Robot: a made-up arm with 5 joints.
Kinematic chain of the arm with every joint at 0, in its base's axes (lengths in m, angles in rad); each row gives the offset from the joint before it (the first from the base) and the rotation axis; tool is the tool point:
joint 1: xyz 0 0 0.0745 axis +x
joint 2: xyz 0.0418 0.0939 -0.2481 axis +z
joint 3: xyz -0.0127 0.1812 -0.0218 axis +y
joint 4: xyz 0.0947 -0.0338 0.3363 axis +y
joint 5: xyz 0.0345 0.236 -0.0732 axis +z
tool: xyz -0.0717 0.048 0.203
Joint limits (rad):
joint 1: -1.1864..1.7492
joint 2: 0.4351..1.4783
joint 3: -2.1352..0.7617
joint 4: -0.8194..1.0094
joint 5: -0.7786..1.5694
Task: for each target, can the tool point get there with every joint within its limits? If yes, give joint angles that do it. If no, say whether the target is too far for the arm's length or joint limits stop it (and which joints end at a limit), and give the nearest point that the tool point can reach.
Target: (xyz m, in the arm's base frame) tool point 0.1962 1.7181 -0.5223
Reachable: no: too far | nearest point 0.0984 0.6871 -0.1642 | short by 1.096 m
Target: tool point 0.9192 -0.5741 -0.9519
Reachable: no: too far | nearest point 0.2893 0.1105 -0.4770 | short by 1.044 m
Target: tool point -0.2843 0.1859 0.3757
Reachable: yes | joints 0.3882 1.2670 -0.0947 0.7278 0.7621
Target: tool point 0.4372 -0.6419 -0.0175
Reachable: no: joint limits stop it (at a limit: joint 1, joint 2, joint 5) | nearest point 0.0506 -0.2554 0.4774 | short by 0.737 m
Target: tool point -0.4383 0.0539 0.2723
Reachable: yes | joints 1.1968 0.6451 -0.7695 -0.5346 0.6697
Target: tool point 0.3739 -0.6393 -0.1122
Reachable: no: joint limits stop it (at a limit: joint 2, joint 3, joint 4, joint 5) | nearest point -0.3017 -0.5298 -0.0802 | short by 0.685 m
